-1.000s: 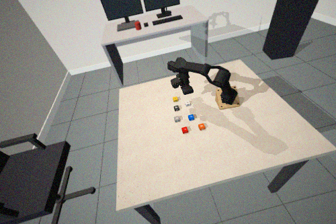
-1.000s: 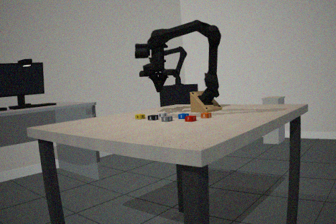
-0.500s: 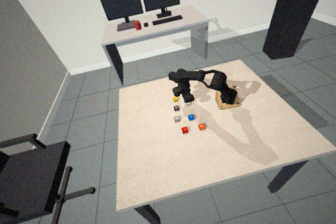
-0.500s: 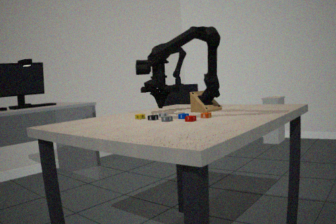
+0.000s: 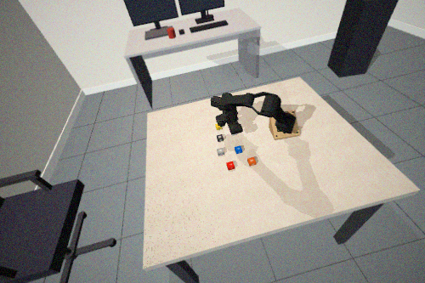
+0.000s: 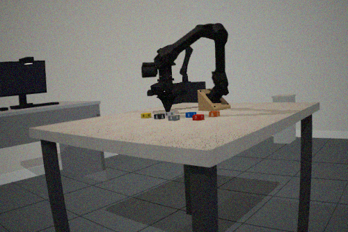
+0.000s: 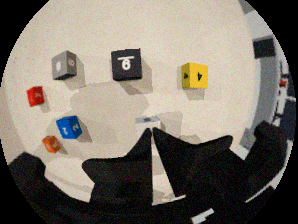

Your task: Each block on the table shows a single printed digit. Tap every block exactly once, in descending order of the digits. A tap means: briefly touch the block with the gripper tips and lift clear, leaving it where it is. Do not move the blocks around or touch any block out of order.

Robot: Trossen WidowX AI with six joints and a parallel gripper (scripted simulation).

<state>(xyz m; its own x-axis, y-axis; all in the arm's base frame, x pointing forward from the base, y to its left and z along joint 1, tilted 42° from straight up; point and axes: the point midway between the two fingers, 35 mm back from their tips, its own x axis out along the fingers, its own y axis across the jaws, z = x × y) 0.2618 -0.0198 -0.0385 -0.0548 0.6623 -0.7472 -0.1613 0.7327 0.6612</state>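
My gripper tip is now 10 mm above the white block. The rest, counted from my gripper tip: black block 80 mm ahead, 30 mm to the left, 10 mm below; then blue block 10 mm behind, 130 mm to the left, 10 mm below; then yellow block 80 mm ahead, 60 mm to the right, 10 mm below.
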